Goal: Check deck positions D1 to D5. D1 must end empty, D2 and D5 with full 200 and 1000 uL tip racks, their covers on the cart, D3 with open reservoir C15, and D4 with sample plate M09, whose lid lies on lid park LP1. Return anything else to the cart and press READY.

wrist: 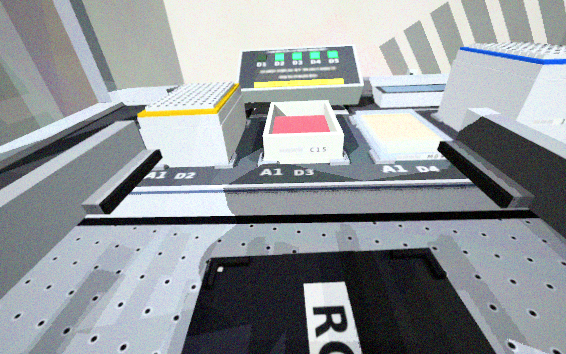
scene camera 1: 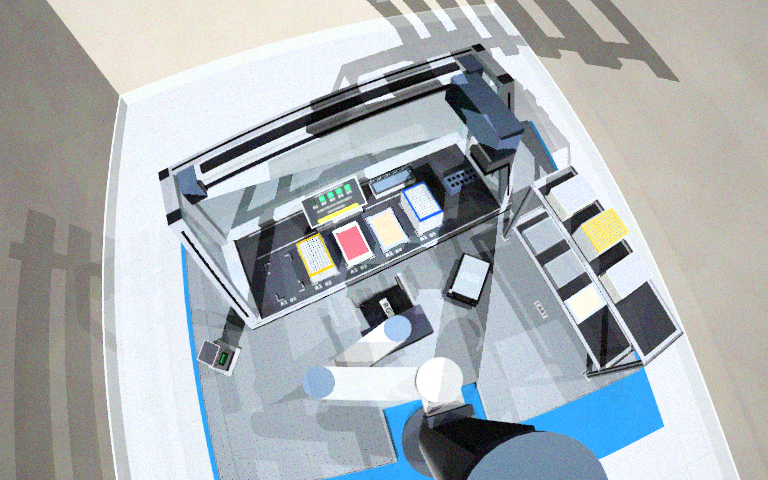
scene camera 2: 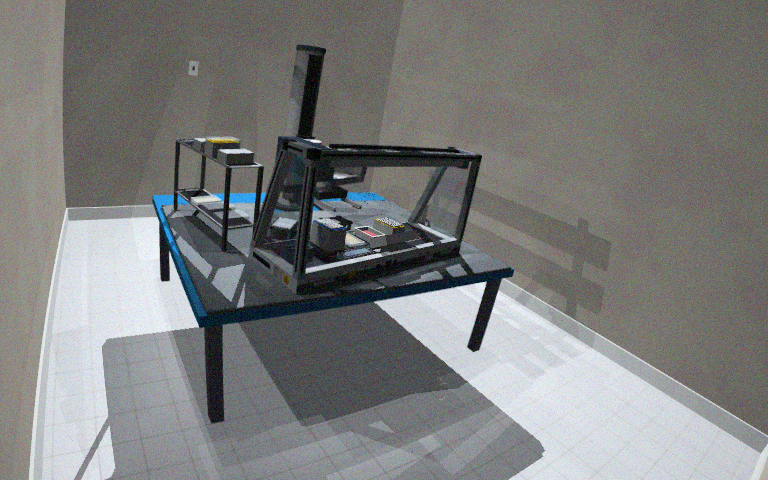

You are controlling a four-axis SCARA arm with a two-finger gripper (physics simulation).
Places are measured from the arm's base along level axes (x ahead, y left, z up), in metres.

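Pixels of known places: gripper, fingertip midpoint: (wrist: 295,133) (scene camera 1: 372,286) (scene camera 2: 347,208).
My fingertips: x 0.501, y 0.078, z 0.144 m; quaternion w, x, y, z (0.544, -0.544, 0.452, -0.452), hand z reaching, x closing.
For each thing: its middle in the pictures, then the offset to it from my fingertips. "spot": a spot on its surface instead.
- yellow-rimmed tip rack, body centre: (wrist: 202,118) (scene camera 1: 316,257) (scene camera 2: 388,228) dx +0.153, dy +0.147, dz -0.051 m
- Open reservoir C15, body centre: (wrist: 300,127) (scene camera 1: 352,243) (scene camera 2: 369,234) dx +0.176, dy +0.025, dz -0.068 m
- cream sample plate, body centre: (wrist: 398,130) (scene camera 1: 387,228) dx +0.199, dy -0.097, dz -0.076 m
- tall blue-rimmed tip rack, body centre: (wrist: 513,93) (scene camera 1: 421,207) (scene camera 2: 328,234) dx +0.222, dy -0.219, dz -0.034 m
- RG pad, body centre: (scene camera 1: 387,309) (scene camera 2: 334,225) dx -0.054, dy -0.026, dz -0.104 m
- deck panel, surface spot: (wrist: 300,67) (scene camera 1: 335,202) spot: dx +0.312, dy +0.046, dz -0.018 m
- box with a green button, surface spot: (scene camera 1: 224,358) spot: dx -0.097, dy +0.508, dz -0.048 m
- cart, body centre: (scene camera 1: 584,278) (scene camera 2: 212,189) dx -0.179, dy -0.615, dz +0.046 m
- yellow-topped rack, body centre: (scene camera 1: 605,229) (scene camera 2: 222,141) dx -0.115, dy -0.602, dz +0.276 m
- cream plate, body centre: (scene camera 1: 586,302) (scene camera 2: 206,199) dx -0.243, dy -0.628, dz -0.019 m
D1 (scene camera 1: 284,277) is bare. A yellow-rimmed tip rack (scene camera 1: 317,255) (scene camera 2: 389,224) (wrist: 187,132) stands uncovered on D2. Open reservoir C15 (scene camera 1: 352,242) (scene camera 2: 369,232) (wrist: 302,145), red inside, is on D3. A cream sample plate (scene camera 1: 387,229) (wrist: 400,131), its label partly readable, lies unlidded on D4. A tall blue-rimmed tip rack (scene camera 1: 421,207) (scene camera 2: 330,236) (wrist: 500,82) stands uncovered on D5. A pale, clear lid (scene camera 1: 470,276) lies on the dark lid park. My gripper (scene camera 1: 378,289) (wrist: 295,133) is wide open and empty, over the RG pad (scene camera 1: 373,306) (wrist: 260,310), in front of the deck.
The deck panel (scene camera 1: 334,202) (wrist: 300,67) shows D2 to D5 green and D1 dark. A box with a green button (scene camera 1: 224,358) stands left. The cart (scene camera 2: 226,206) holds boxes, a yellow-topped rack (scene camera 1: 603,229), two clear covers (scene camera 1: 542,234) (scene camera 1: 566,266) and a cream plate (scene camera 1: 586,302). The glass enclosure frames the deck.
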